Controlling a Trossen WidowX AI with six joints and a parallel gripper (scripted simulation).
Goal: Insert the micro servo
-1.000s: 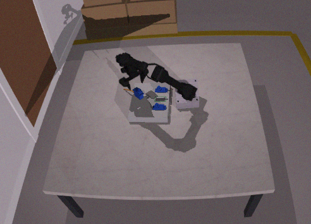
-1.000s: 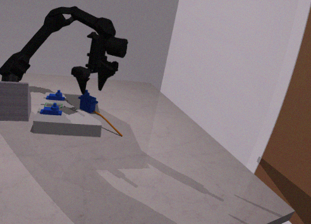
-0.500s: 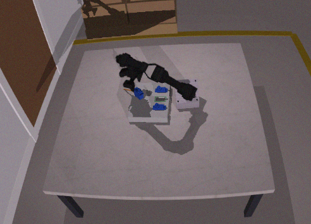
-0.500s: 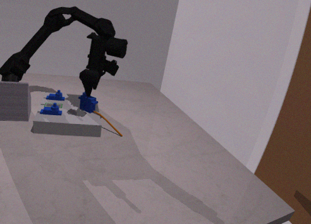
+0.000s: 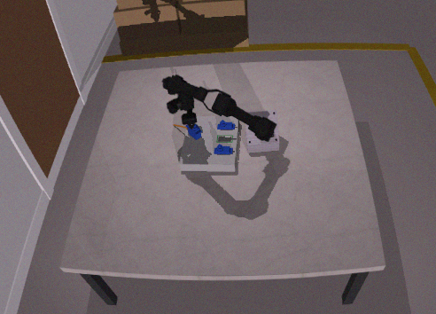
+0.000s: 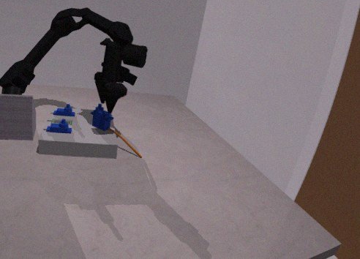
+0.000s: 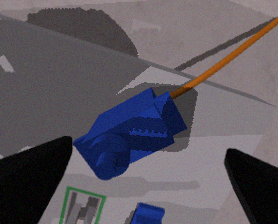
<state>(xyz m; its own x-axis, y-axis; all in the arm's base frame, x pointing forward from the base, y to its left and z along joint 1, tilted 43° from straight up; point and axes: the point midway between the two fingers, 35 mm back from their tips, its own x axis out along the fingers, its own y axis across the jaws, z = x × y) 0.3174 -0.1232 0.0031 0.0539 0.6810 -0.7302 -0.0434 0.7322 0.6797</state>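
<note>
My gripper tip is now 3 cm past the grey deck, 4 cm to the right of it and 10 cm above it.
</note>
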